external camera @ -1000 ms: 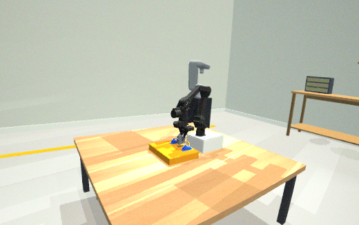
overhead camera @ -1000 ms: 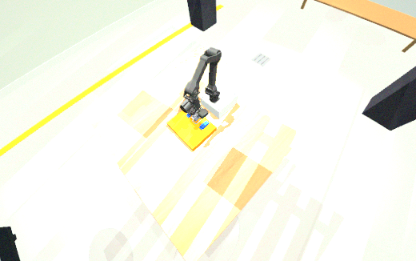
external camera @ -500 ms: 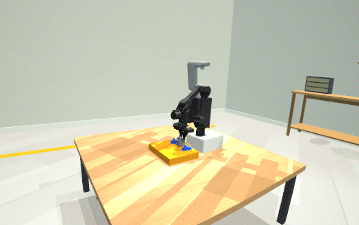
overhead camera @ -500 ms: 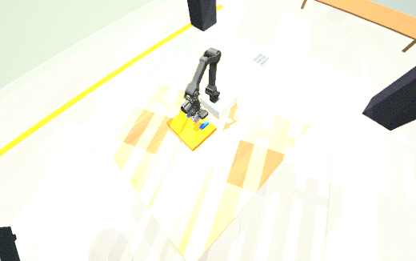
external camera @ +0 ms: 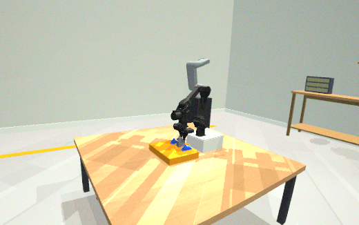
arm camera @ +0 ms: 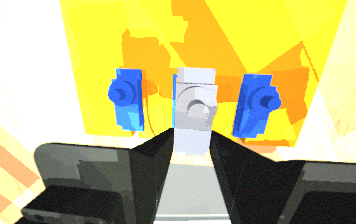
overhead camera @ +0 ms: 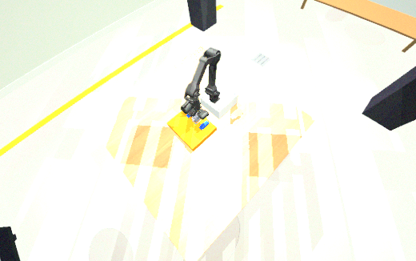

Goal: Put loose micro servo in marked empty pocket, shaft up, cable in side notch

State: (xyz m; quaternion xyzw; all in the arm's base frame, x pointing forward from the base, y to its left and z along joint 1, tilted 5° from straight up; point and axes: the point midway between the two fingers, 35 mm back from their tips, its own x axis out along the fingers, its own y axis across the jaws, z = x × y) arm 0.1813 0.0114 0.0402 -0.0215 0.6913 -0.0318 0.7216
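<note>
My gripper tip is now 120 mm short of the deck and 80 mm above it.
</note>
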